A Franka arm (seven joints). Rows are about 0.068 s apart.
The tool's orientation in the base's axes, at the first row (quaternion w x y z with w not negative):
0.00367 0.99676 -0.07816 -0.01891
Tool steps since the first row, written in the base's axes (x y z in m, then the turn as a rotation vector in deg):
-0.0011 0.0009 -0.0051 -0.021 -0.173 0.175
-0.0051 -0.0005 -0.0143 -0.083 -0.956 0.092
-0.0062 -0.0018 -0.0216 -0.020 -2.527 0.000
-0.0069 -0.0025 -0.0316 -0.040 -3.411 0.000
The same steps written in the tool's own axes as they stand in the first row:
-0.0010 -0.0008 0.0051 0.000 0.176 -0.173
-0.0044 0.0011 0.0145 0.064 0.958 -0.085
-0.0050 0.0025 0.0218 0.374 2.499 0.012
-0.0052 0.0032 0.0319 0.492 3.375 0.016

